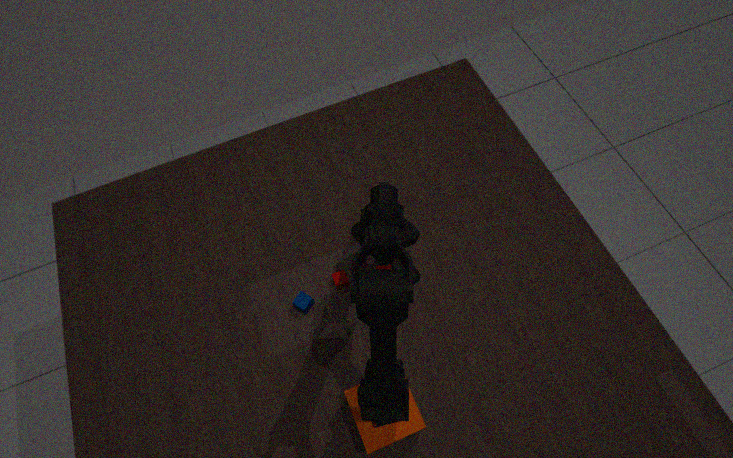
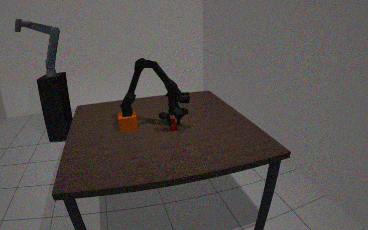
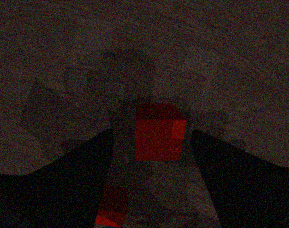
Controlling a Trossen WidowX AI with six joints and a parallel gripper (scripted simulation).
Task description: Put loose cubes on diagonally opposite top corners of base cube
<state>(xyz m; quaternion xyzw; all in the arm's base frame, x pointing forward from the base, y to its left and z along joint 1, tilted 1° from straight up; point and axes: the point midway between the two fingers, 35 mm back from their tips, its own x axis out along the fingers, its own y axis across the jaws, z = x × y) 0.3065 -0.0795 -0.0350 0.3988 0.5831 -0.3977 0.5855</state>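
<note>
Now: the blue base cube 21 cm to the left of my gripper tip, 3 cm behind it and 1 cm below it.
</note>
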